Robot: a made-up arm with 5 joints. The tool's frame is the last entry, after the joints.
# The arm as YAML. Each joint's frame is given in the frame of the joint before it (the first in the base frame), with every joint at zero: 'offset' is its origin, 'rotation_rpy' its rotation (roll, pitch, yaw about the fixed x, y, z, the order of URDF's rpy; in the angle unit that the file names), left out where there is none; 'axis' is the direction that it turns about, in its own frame. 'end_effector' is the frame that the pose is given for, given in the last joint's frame.
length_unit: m
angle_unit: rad
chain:
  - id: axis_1
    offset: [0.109, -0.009, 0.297]
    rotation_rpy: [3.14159, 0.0, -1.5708]
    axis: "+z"
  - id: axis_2
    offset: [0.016, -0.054, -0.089]
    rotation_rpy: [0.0, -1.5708, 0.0]
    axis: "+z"
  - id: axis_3
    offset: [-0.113, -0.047, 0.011]
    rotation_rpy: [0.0, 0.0, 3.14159]
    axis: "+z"
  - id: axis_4
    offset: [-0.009, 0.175, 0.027]
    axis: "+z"
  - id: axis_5
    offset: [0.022, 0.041, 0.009]
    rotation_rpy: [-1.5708, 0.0, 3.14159]
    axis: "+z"
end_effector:
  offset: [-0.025, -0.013, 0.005]
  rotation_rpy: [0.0, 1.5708, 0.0]
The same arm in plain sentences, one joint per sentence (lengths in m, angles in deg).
The arm has five revolute joints in a row. What follows holds with every joint at zero, and every direction is one of the base frame's.
Joint 1 sits 0.1090 m along +x and 0.0090 m along -y and 0.2970 m along +z from the base frame's origin and turns about -z.
Joint 2 sits 0.0540 m along +x and 0.0160 m along -y and 0.0890 m along +z from joint 1 and turns about +y.
Joint 3 sits 0.0470 m along +x and 0.0110 m along +y and 0.1130 m along +z from joint 2 and turns about +y.
Joint 4 sits 0.1750 m along +x and 0.0270 m along +y and 0.0090 m along -z from joint 3 and turns about +y.
Joint 5 sits 0.0410 m along +x and 0.0090 m along +y and 0.0220 m along +z from joint 4 and turns about -x.
The tool frame, which is the frame that the pose is given for, sits 0.0050 m along -x and 0.0130 m along +y and 0.0250 m along +z from joint 5; its axes are the base frame's turned by roll -180.00, pitch 0.00 and yaw 0.00 deg (as in URDF: about the fixed x, then y, then z).

